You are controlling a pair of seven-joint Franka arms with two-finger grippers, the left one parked.
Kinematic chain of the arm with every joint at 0, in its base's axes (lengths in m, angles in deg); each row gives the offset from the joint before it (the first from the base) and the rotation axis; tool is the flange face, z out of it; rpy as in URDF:
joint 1: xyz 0 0 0.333 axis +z
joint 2: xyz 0 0 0 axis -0.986 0.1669 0
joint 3: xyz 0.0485 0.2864 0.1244 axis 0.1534 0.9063 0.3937
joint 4: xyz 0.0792 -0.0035 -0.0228 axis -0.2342 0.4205 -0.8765
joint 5: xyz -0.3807 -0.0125 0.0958 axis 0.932 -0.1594 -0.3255
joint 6: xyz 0 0 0 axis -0.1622 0.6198 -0.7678
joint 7: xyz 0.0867 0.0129 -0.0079 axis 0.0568 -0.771 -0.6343
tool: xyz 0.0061 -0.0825 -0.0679 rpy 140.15 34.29 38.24
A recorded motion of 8 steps. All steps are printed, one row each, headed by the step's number.
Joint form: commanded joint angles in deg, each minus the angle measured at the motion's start. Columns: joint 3, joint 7, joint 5, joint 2, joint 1, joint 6, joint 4.
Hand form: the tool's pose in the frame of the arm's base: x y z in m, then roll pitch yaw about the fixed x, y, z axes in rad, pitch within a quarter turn. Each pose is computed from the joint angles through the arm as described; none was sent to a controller.
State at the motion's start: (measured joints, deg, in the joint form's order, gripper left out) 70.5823 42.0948 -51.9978 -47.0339 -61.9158 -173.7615 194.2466
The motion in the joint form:
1: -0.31 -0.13 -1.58 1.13 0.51 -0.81 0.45
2: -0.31 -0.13 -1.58 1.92 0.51 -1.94 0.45
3: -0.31 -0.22 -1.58 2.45 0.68 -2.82 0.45
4: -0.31 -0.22 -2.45 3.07 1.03 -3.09 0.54
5: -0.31 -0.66 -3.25 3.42 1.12 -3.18 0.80
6: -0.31 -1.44 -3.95 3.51 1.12 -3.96 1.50
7: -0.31 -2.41 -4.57 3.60 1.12 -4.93 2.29
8: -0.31 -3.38 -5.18 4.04 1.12 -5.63 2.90
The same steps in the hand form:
1: 0.5324 0.2124 0.2746 -2.6057 0.5237 0.0389
2: 0.5342 0.2113 0.2669 -2.6155 0.5199 0.0251
3: 0.5350 0.2121 0.2618 -2.6218 0.5146 0.0192
4: 0.5333 0.2157 0.2556 -2.6155 0.5252 0.0156
5: 0.5314 0.2167 0.2509 -2.6048 0.5327 0.0176
6: 0.5293 0.2155 0.2460 -2.5970 0.5296 0.0164
7: 0.5271 0.2139 0.2406 -2.5907 0.5230 0.0164
8: 0.5246 0.2125 0.2328 -2.5846 0.5231 0.0183

